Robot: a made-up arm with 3 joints. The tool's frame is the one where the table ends. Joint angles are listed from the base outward.
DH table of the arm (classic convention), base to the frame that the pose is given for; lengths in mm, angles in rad. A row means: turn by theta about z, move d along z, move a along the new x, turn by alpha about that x. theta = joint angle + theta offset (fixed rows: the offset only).
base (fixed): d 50.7; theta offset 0; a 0; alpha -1.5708
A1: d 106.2; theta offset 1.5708; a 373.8; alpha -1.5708
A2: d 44.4; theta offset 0; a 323.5; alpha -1.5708
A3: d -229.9; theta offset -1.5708; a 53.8; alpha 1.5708
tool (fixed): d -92.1; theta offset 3.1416; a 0; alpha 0
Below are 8 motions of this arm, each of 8 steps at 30 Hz.
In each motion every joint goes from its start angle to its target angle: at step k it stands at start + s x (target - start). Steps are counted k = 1, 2, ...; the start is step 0. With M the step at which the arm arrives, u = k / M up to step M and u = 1 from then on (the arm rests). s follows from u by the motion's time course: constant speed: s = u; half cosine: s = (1 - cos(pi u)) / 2; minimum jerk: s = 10 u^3 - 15 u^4 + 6 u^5.
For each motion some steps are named. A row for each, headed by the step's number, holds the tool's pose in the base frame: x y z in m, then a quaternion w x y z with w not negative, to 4 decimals.
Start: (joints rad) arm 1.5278 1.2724 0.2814
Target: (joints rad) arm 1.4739 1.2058 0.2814
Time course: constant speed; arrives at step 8
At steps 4, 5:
4: -0.7333 -0.2226 0.0700 0.6674 -0.3650 0.4662 0.4516
5: -0.7362 -0.2196 0.0649 0.6710 -0.3643 0.4653 0.4478

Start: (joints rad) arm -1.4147 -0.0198 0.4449
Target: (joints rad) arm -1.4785 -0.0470 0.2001
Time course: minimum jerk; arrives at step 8
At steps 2, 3, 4, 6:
2: 0.7808 0.3458 -0.1236 0.6054 0.0099 -0.7958 0.0054
3: 0.7803 0.3477 -0.1192 0.6177 0.0118 -0.7863 0.0069
4: 0.7795 0.3503 -0.1134 0.6336 0.0141 -0.7735 0.0089
6: 0.7771 0.3547 -0.1030 0.6608 0.0179 -0.7502 0.0129

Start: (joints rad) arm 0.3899 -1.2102 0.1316
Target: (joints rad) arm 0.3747 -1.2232 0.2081
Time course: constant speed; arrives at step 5
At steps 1, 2, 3, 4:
1: -0.1936 0.5825 -0.2014 0.8158 0.5497 0.0984 -0.1503
2: -0.1910 0.5828 -0.2016 0.8159 0.5498 0.0908 -0.1539
3: -0.1884 0.5832 -0.2018 0.8160 0.5499 0.0832 -0.1576
4: -0.1858 0.5835 -0.2020 0.8160 0.5499 0.0757 -0.1613

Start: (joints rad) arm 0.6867 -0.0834 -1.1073
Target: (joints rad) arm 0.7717 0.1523 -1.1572
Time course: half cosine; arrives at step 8
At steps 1, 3, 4, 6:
1: -0.5442 0.3590 -0.3717 0.6215 0.0364 0.7825 0.0077
3: -0.5629 0.3394 -0.3698 0.6075 0.0052 0.7943 0.0011
4: -0.5757 0.3251 -0.3675 0.5972 -0.0169 0.8019 -0.0034
6: -0.5983 0.2978 -0.3612 0.5770 -0.0577 0.8147 -0.0114

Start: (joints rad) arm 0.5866 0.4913 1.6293
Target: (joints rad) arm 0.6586 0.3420 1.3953
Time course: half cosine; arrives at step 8
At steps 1, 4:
1: -0.4088 0.1356 -0.6512 0.8445 -0.1080 -0.4785 0.2148
4: -0.4402 0.1616 -0.6386 0.8832 -0.0998 -0.4210 0.1812

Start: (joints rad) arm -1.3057 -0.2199 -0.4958
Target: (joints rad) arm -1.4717 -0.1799 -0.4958
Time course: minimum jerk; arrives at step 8
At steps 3, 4, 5, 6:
3: 0.6506 0.4097 -0.2333 0.9049 0.0629 -0.4126 0.0832
4: 0.6634 0.4068 -0.2093 0.8975 0.0587 -0.4296 0.0807
5: 0.6753 0.4038 -0.1847 0.8897 0.0546 -0.4465 0.0781
6: 0.6838 0.4016 -0.1656 0.8835 0.0515 -0.4593 0.0761

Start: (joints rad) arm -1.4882 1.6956 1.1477
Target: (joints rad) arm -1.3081 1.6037 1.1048
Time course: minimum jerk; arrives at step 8
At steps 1, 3, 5, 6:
1: 0.5509 -0.3294 0.0210 0.1668 -0.7386 -0.6408 -0.1261
3: 0.5590 -0.3257 -0.0070 0.1877 -0.7329 -0.6443 -0.1118
5: 0.5693 -0.3187 -0.0574 0.2247 -0.7221 -0.6484 -0.0875
6: 0.5720 -0.3159 -0.0772 0.2391 -0.7177 -0.6493 -0.0784

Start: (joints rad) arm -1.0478 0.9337 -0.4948
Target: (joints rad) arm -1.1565 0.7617 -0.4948
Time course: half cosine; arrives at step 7
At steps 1, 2, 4, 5, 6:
1: 0.6155 -0.0582 -0.4557 0.8602 -0.3191 -0.2466 -0.3119
2: 0.6264 -0.0483 -0.4482 0.8634 -0.3092 -0.2546 -0.3068
4: 0.6578 -0.0177 -0.4233 0.8719 -0.2791 -0.2790 -0.2900
5: 0.6716 -0.0030 -0.4106 0.8752 -0.2651 -0.2906 -0.2815
6: 0.6808 0.0073 -0.4014 0.8773 -0.2555 -0.2987 -0.2754

